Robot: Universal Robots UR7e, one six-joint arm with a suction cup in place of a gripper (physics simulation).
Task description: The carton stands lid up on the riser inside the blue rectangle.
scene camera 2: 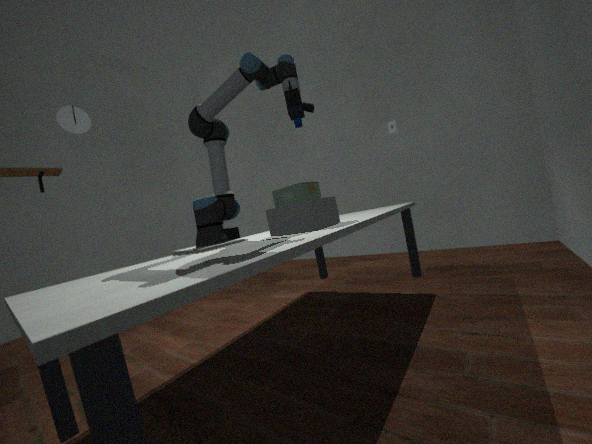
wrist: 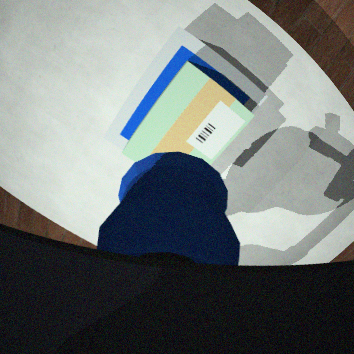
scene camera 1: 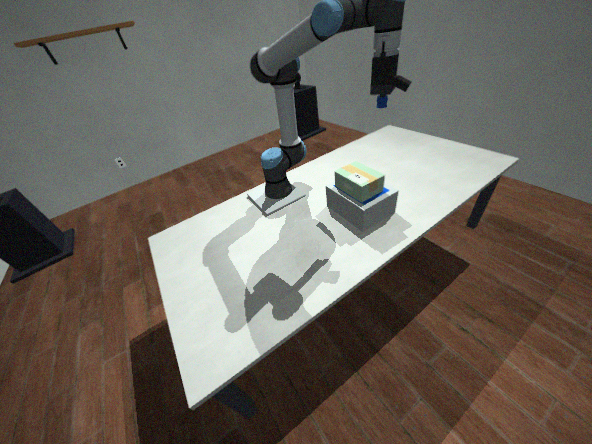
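A pale green carton with a tan band and a white barcode label on its upper face stands upright on the grey riser. The blue rectangle lies under the carton and shows along some of its sides; the carton hides the rest of it. My suction cup gripper is blue, open and empty. It hangs pointing down, high above the table and well apart from the carton. In the wrist view it covers a small part of the carton's near edge.
The riser stands on a long white table, to the right of the arm's base plate. Black stands are on the floor behind and left. A wooden wall shelf hangs on the left wall.
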